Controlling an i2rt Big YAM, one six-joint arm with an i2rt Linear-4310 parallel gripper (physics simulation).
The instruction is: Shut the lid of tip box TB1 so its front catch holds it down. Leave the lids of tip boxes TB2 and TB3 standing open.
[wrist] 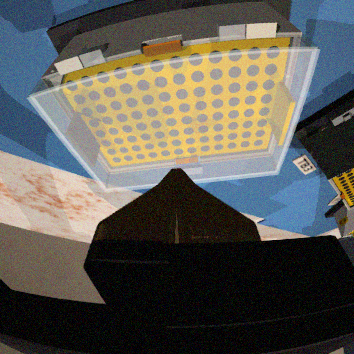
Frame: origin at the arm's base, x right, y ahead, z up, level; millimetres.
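Seen in the pictures: gripper, between the fingertips: (pixel 176 176).
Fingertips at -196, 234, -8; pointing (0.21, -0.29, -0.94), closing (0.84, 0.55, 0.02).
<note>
A point is followed by its place in that frame, as x, y, z.
A tip box with a yellow rack (pixel 175 107) @(-224, 278, -9) full of round grey holes fills the upper middle of the wrist view; no label shows on it. A clear lid (pixel 67 142) @(-261, 230, -10) spreads over the rack. An orange tab (pixel 162 46) @(-240, 293, -23) sits on the box's top edge in the view, and a small orange patch (pixel 186 160) shows at the opposite edge. Whether a catch holds the lid cannot be told. My gripper (pixel 176 176) @(-196, 234, -8) is shut and empty, its tips at the lid's lower edge in the view; contact is unclear. Part of dark tip box TB3 (pixel 332 145) @(-59, 299, -55) shows at the right.
The TB3 label (pixel 303 164) @(-7, 249, -85) lies on the blue surface (pixel 240 197) @(-12, 139, -87) beside that box. A corner of a yellow rack (pixel 345 186) @(-14, 286, -30) shows at the right edge. A pale, brown-veined surface (pixel 45 192) @(-281, -17, -90) lies at the left. The gripper body hides the lower part of the view.
</note>
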